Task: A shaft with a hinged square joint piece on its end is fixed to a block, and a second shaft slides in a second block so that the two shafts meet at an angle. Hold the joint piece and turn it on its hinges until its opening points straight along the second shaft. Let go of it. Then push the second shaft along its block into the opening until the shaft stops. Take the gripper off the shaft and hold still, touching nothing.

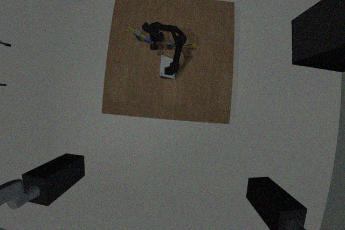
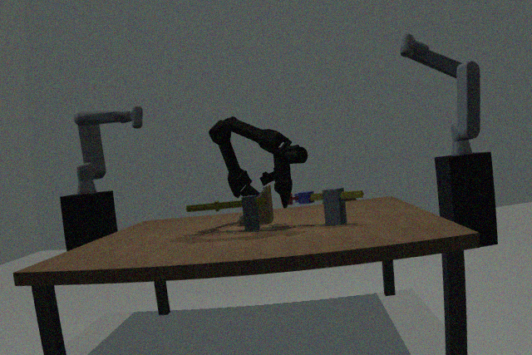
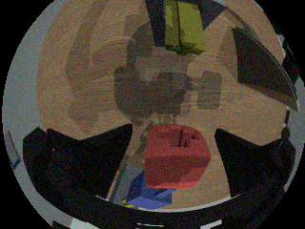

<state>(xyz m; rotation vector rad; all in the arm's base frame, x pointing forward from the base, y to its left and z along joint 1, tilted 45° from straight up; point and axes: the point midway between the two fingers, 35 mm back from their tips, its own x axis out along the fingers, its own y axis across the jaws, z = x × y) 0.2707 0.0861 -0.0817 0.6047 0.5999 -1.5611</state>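
The red square joint piece is 1 cm to the left of my gripper tip and 3 cm above it.
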